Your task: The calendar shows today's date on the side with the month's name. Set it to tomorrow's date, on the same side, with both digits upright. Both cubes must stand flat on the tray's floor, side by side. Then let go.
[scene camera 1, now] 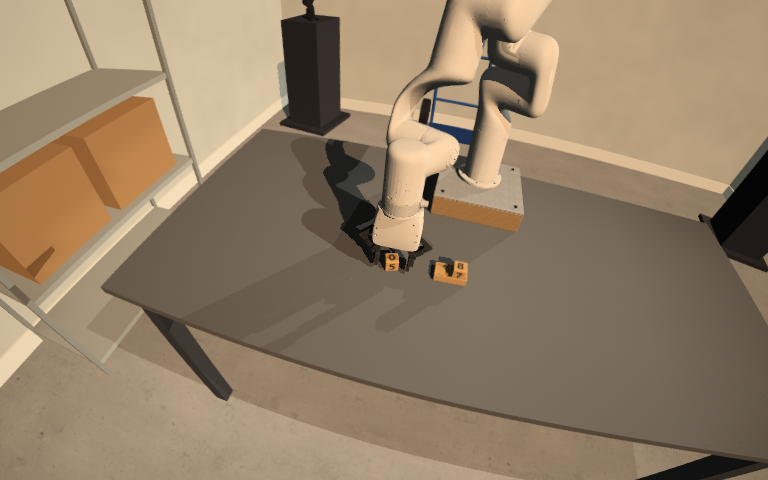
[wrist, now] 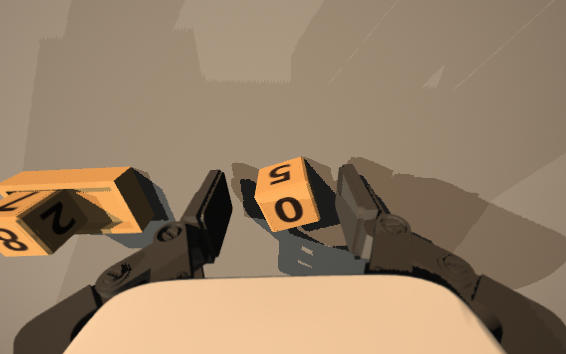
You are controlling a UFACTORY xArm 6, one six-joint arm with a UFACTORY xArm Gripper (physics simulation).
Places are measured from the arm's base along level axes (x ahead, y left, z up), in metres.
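Pixels of known places: gripper, fingertip midpoint: [scene camera 1: 392, 263] [wrist: 282, 187]; arm's base, link origin: [scene camera 1: 479, 176].
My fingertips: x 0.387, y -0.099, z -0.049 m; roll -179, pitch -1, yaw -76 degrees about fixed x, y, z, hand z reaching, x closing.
Note:
Ahead of a thing's pixels: the offset from my fingertips to its top centre. Level surfaces: height alone.
A loose orange cube {dz +0.016, dx -0.003, dy -0.004 m} [scene camera 1: 391, 262] [wrist: 287, 192] stands on the table, showing 0 on top and 5 on the side facing scene camera 1. It is turned slightly relative to the fingers. The orange tray [scene camera 1: 440, 276] [wrist: 80, 175] lies to its right in the scene view. A second cube {dz +0.026, dx -0.043, dy +0.145 m} [scene camera 1: 459, 269] [wrist: 42, 222] stands in the tray's right end, with 8 on top, 7 towards scene camera 1, and 2 on a side seen in the wrist view. My gripper [scene camera 1: 390, 260] [wrist: 282, 187] is open, its fingers apart on either side of the loose cube, with gaps on both sides.
The tray's left part has no cube in it. The robot base block [scene camera 1: 476, 213] stands behind the tray on the grey table {dz -0.014 m} [scene camera 1: 538, 316]. A shelf unit [scene camera 1: 172, 101] with cardboard boxes [scene camera 1: 127, 150] stands at the left, and a dark pedestal [scene camera 1: 310, 73] behind the table.

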